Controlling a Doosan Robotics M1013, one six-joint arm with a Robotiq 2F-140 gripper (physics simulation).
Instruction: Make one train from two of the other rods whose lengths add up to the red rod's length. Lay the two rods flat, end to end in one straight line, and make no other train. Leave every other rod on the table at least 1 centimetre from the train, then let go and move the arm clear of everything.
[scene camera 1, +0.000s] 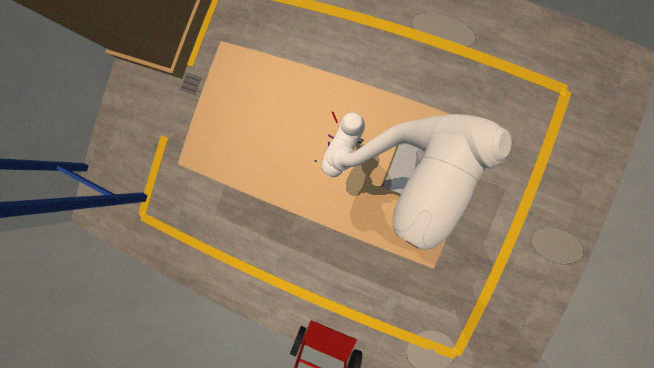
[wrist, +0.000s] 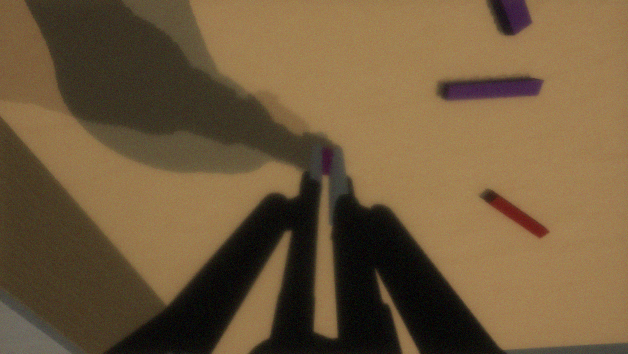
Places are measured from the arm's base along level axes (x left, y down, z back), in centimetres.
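Where they show: gripper, fingertip midpoint: (wrist: 325, 161).
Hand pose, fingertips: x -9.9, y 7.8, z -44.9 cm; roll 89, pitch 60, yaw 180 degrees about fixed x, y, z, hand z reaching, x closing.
Observation:
After its pixels a point has its place.
My gripper (wrist: 325, 161) {z -44.9, x -9.9, y 7.8 cm} is shut on a short magenta rod (wrist: 327, 160) {z -45.2, x -9.5, y 7.0 cm}, upright between the fingertips in the wrist view. Its height over the table is hard to tell. In the scene view the arm hides most of the gripper. The red rod (scene camera 1: 334, 117) {z -58.7, x -21.0, y 7.1 cm} (wrist: 517, 215) {z -58.6, x -21.1, y 7.1 cm} lies flat, slanted, to the right of the gripper in the wrist view. A purple rod (wrist: 492, 89) {z -57.6, x -9.0, y 7.1 cm} lies above the red one there, apart from it. Another purple rod (wrist: 516, 16) {z -59.1, x -5.1, y 7.1 cm} is cut by the top edge. In the scene view, two small purple pieces (scene camera 1: 330, 136) {z -59.0, x -9.4, y 7.2 cm} (scene camera 1: 328, 144) {z -59.2, x -4.4, y 7.2 cm} show beside the arm.
A tiny blue piece (scene camera 1: 315, 161) {z -65.1, x 7.0, y 7.1 cm} lies on the tan table (scene camera 1: 260, 110) {z -106.5, x -18.8, y 8.1 cm}, left of the arm's wrist. The white arm (scene camera 1: 440, 175) {z -22.7, x 8.8, y -81.1 cm} covers the table's right part, and its shadow falls near the gripper. A dark cabinet, blue bars and a red cart stand off the table.

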